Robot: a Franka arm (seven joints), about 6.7 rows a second.
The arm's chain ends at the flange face. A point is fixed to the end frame.
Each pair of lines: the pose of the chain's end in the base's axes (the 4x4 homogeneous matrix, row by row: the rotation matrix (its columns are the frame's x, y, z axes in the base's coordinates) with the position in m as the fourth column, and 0 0 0 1 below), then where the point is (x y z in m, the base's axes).
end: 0.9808, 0.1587, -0.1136, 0.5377; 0.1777, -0.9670, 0.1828, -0.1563; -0.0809, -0.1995, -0.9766, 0.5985; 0, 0, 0, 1
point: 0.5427 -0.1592 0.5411
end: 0.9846, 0.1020, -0.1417, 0.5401; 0.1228, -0.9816, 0.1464, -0.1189; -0.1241, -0.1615, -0.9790, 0.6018; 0, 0, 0, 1
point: 0.5427 -0.1245 0.5444
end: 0.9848, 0.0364, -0.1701, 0.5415; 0.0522, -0.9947, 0.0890, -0.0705; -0.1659, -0.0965, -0.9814, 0.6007; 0, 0, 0, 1
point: 0.5416 -0.0801 0.5438
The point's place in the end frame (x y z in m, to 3 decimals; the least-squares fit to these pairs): 0.009 0.015 0.055
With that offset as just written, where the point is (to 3 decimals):
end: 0.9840, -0.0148, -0.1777, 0.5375; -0.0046, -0.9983, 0.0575, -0.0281; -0.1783, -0.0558, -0.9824, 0.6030; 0, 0, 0, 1
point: 0.536 -0.040 0.547
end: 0.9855, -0.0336, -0.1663, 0.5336; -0.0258, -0.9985, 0.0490, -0.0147; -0.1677, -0.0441, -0.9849, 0.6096; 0, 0, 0, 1
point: 0.533 -0.027 0.553
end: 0.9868, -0.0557, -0.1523, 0.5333; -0.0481, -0.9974, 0.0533, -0.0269; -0.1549, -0.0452, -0.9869, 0.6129; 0, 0, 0, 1
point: 0.533 -0.039 0.557
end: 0.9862, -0.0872, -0.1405, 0.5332; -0.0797, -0.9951, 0.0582, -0.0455; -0.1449, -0.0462, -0.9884, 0.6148; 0, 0, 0, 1
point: 0.533 -0.058 0.558
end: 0.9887, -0.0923, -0.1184, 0.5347; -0.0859, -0.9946, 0.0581, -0.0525; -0.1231, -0.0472, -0.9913, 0.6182; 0, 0, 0, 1
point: 0.536 -0.065 0.562
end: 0.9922, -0.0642, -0.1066, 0.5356; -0.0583, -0.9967, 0.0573, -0.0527; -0.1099, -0.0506, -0.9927, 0.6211; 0, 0, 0, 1
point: 0.538 -0.065 0.565
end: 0.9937, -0.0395, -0.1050, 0.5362; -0.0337, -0.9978, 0.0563, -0.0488; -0.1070, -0.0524, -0.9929, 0.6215; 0, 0, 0, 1
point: 0.539 -0.061 0.565
